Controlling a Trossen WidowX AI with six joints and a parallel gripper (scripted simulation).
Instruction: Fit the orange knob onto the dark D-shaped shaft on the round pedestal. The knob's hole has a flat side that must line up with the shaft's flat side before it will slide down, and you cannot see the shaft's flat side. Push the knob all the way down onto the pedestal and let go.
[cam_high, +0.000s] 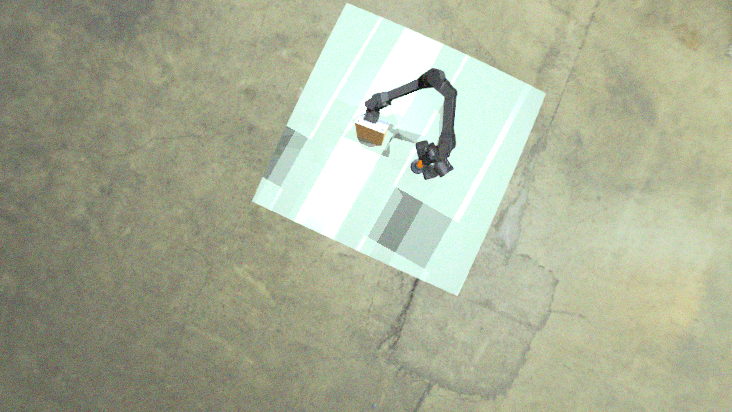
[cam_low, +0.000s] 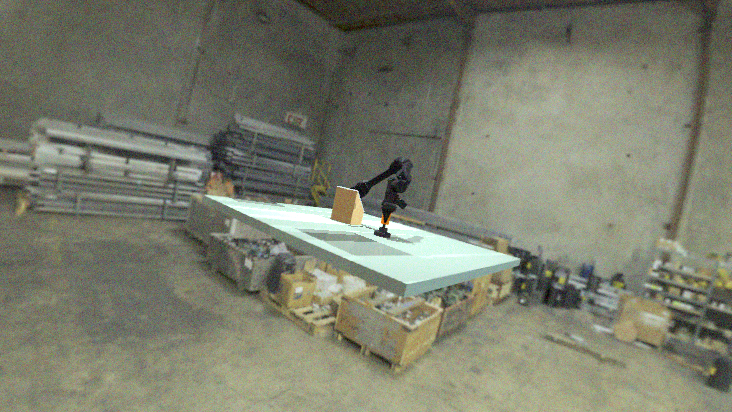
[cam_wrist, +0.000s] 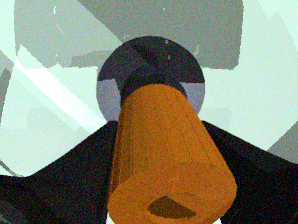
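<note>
The orange knob lies 20 mm above my gripper tip. Round my gripper tip: round pedestal (40 mm below).
</note>
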